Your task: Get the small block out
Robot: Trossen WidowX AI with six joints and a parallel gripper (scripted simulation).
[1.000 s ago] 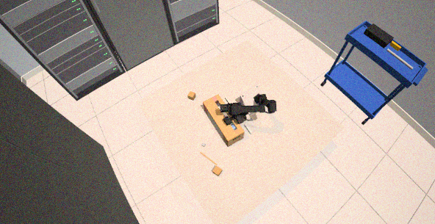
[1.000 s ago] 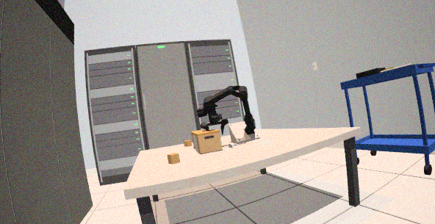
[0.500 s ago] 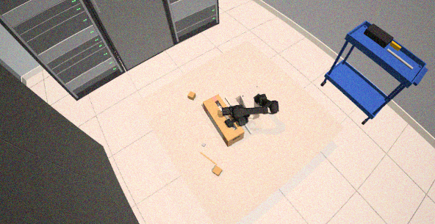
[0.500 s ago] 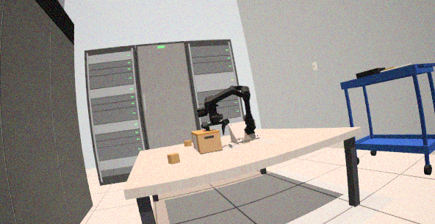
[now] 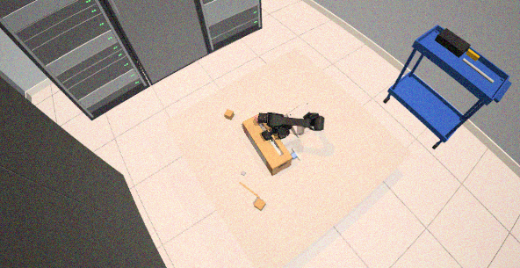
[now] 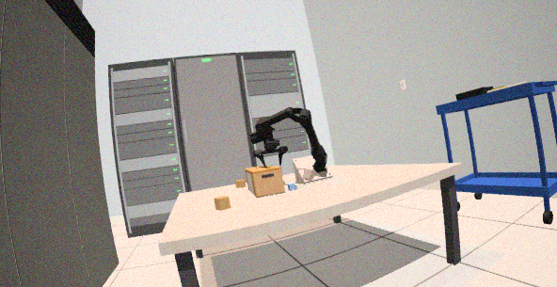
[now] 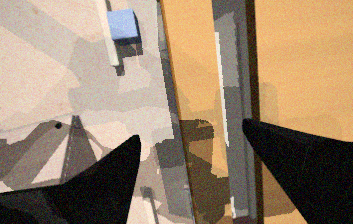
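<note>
The light-blue block is 40 mm behind my gripper tip, 120 mm to the left of it and 110 mm below it. Round my gripper tip: thin stick: 330 mm ahead, 120 mm to the left, 120 mm below; then box: 20 mm ahead, 40 mm to the right, 60 mm below.
</note>
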